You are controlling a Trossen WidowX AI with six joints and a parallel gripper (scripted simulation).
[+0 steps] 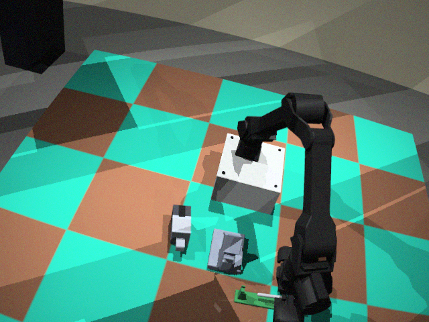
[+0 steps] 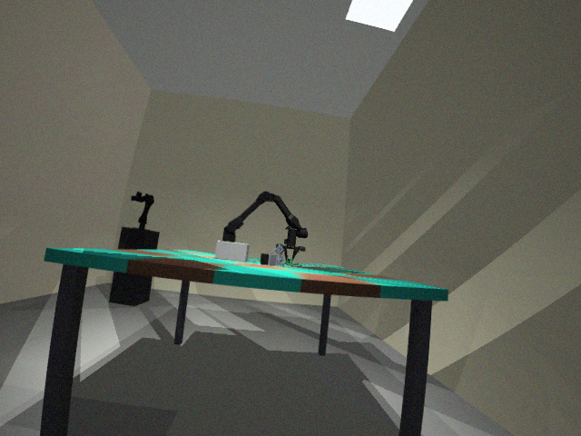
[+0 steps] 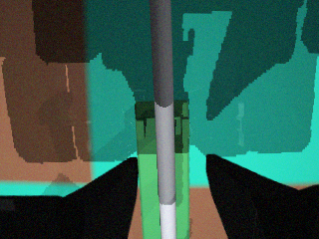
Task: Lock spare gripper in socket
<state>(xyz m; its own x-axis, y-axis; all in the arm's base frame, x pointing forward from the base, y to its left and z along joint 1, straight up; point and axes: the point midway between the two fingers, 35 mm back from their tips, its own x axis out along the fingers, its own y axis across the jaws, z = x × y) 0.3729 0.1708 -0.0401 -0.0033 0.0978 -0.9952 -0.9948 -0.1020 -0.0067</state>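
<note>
Right now my gripper tip is 40 mm to the left of the green holder. The rest, counted from my gripper tip: grey socket mount: 80 mm behind, 150 mm to the right, 30 mm above; then spare gripper: 110 mm behind, 280 mm to the right.
</note>
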